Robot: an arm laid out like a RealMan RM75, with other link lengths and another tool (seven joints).
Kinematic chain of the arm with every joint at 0, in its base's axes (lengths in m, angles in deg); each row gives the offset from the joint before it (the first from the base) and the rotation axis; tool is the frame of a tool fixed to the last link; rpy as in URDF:
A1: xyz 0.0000 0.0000 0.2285 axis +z
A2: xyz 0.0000 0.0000 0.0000 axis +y
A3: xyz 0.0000 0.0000 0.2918 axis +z
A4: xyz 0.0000 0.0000 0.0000 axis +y
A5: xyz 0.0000 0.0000 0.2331 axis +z
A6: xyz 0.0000 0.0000 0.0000 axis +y
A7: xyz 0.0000 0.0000 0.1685 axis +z
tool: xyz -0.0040 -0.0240 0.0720 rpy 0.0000 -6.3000 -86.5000
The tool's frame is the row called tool.
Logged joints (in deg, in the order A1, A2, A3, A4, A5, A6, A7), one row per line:
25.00, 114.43, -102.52, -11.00, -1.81, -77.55, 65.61
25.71, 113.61, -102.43, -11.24, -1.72, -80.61, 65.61
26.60, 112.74, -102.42, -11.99, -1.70, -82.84, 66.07
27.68, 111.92, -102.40, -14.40, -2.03, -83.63, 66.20
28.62, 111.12, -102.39, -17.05, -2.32, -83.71, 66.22
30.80, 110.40, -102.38, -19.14, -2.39, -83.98, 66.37
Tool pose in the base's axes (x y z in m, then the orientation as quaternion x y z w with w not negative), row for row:
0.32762, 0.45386, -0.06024, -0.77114, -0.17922, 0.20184, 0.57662
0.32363, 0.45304, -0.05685, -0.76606, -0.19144, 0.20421, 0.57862
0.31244, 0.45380, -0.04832, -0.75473, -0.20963, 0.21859, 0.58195
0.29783, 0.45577, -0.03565, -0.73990, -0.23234, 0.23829, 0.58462
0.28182, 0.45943, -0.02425, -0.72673, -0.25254, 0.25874, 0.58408
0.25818, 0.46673, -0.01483, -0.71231, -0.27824, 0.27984, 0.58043
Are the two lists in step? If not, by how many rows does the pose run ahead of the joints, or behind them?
The pose runs 2 rows behind the joints: the pose in row i belongs to the joints in row i - 2.
